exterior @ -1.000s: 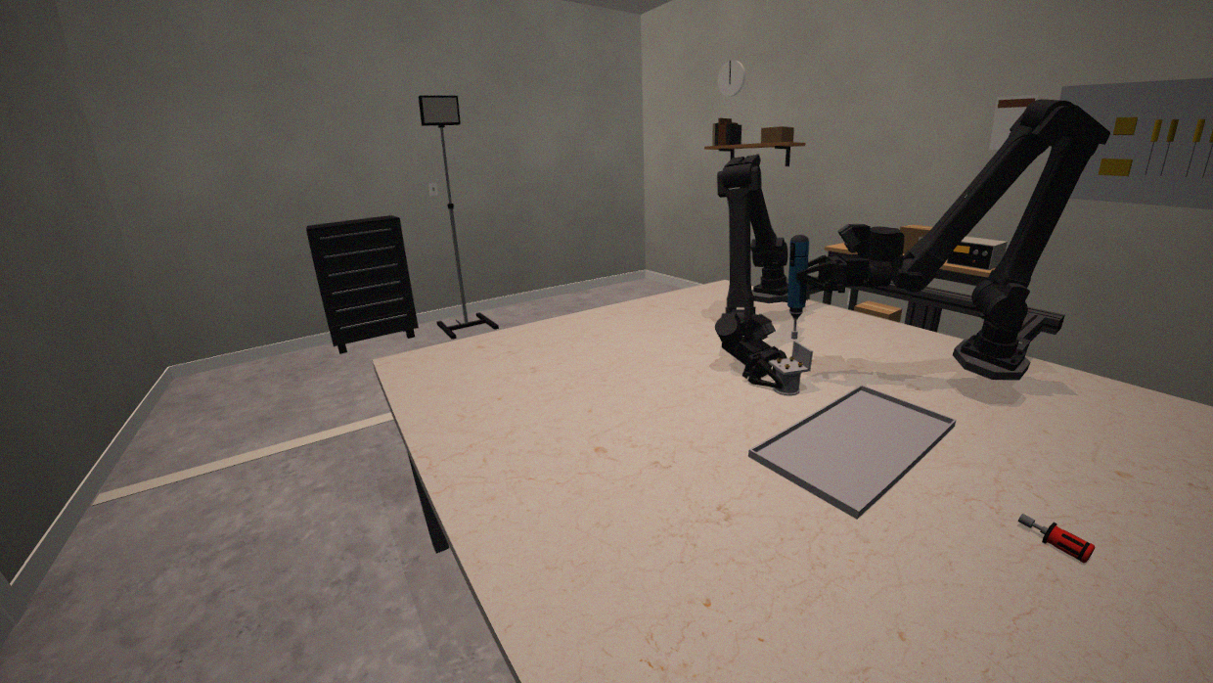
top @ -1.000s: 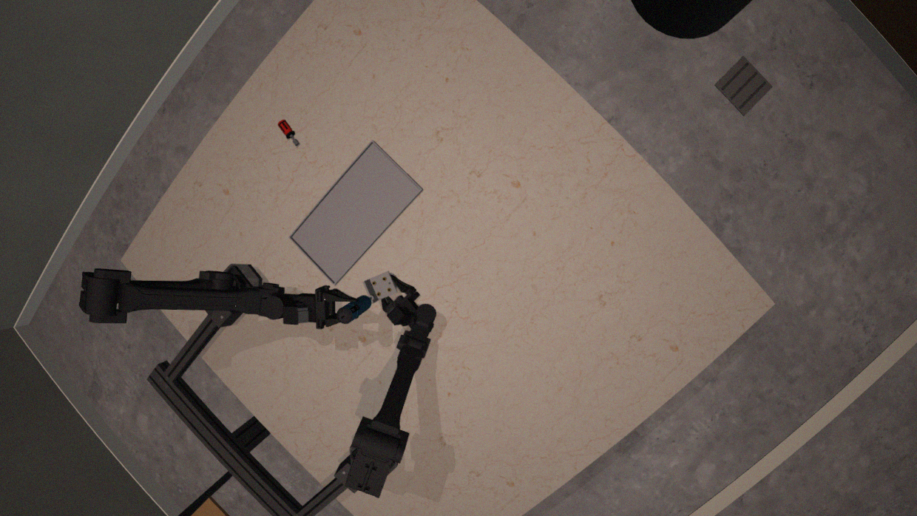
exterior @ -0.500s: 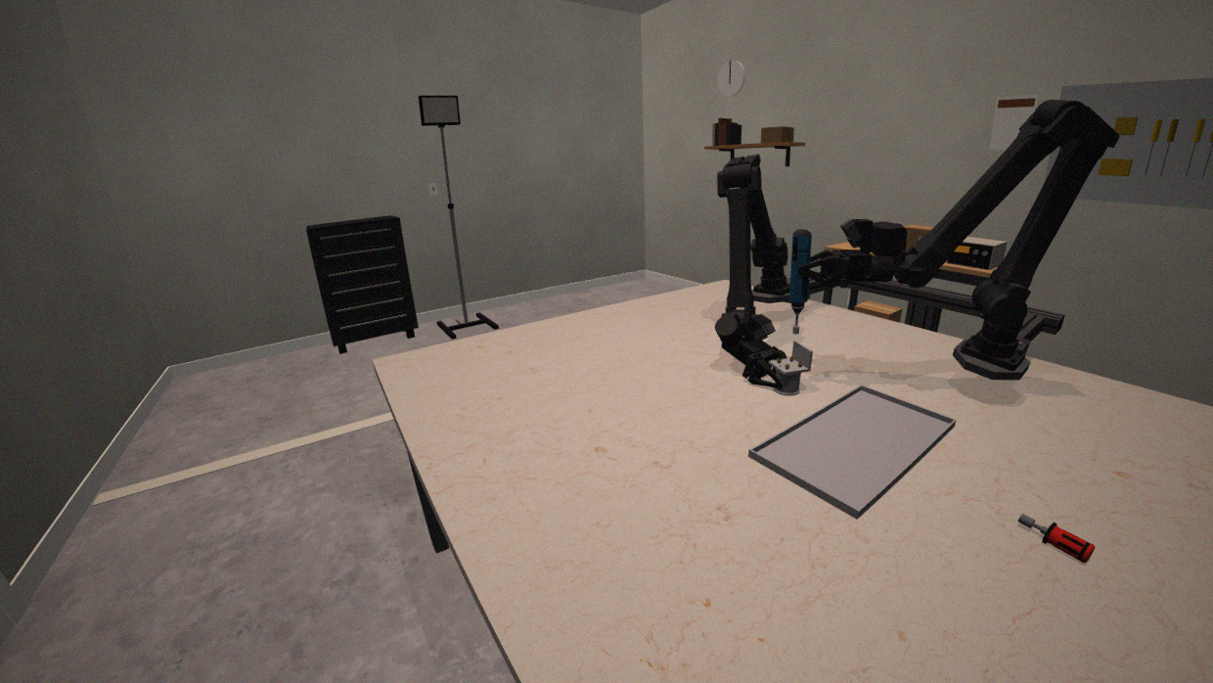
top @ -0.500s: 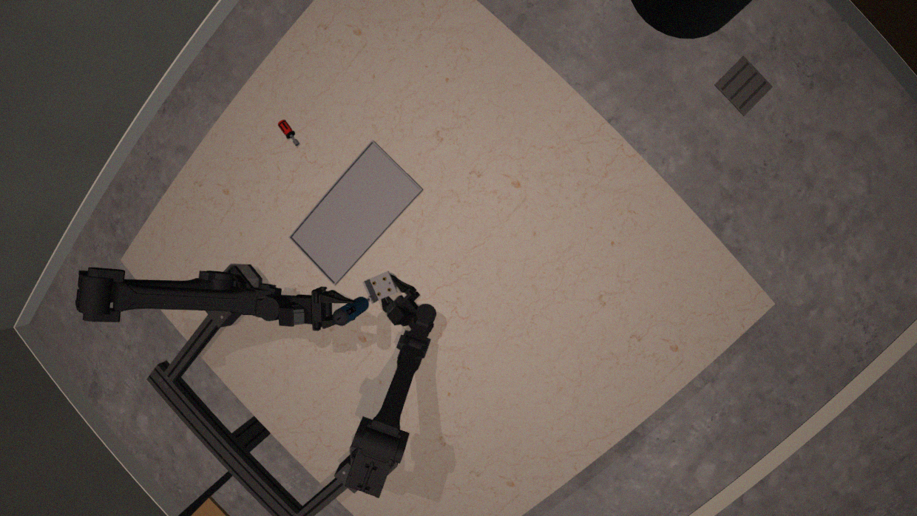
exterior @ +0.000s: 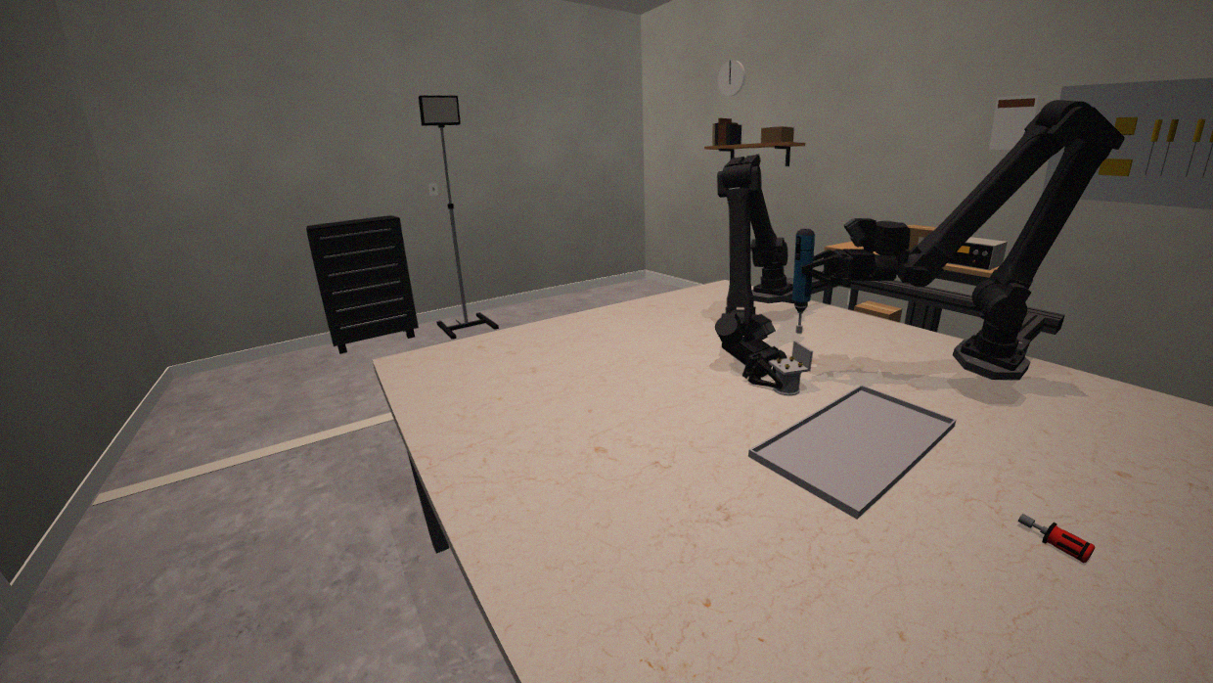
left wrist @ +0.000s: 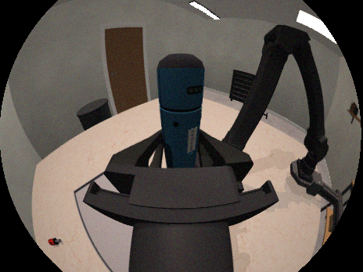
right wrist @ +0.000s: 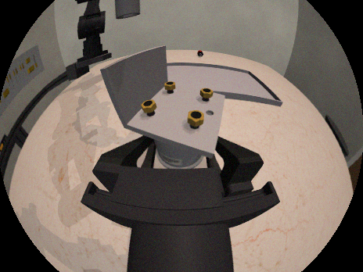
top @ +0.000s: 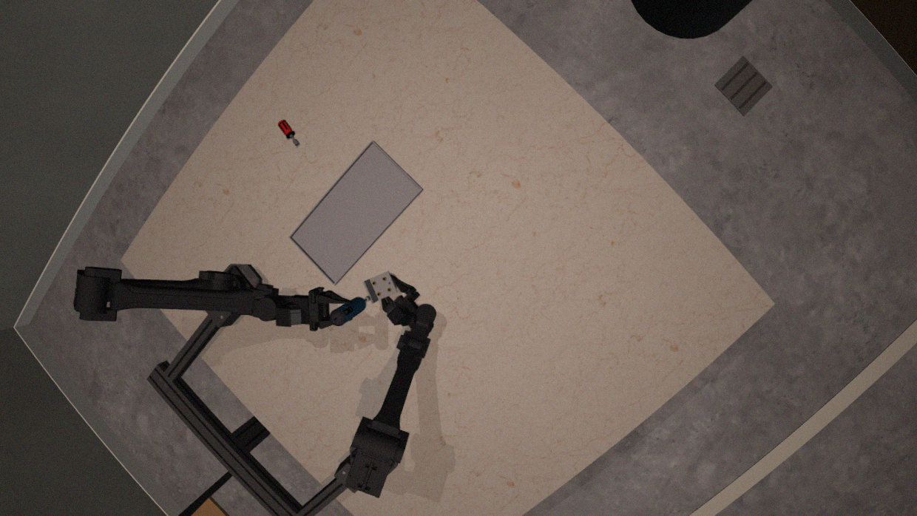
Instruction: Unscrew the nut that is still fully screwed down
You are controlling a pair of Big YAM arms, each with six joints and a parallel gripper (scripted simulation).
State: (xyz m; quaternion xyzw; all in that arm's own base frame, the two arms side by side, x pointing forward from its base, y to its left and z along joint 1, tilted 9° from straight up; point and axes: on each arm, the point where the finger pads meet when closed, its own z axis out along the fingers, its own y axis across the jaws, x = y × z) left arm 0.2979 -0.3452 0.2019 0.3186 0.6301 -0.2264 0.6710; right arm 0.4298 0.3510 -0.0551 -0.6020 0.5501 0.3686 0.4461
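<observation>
Right now my right hand is 10 mm below the joint module. The rest, counted from my right hand: flat grey tray (240 mm to the left, 50 mm ahead, 20 mm below); red-handled screwdriver (580 mm to the left, 50 mm ahead, 10 mm below); grey bracket (50 mm above).
</observation>
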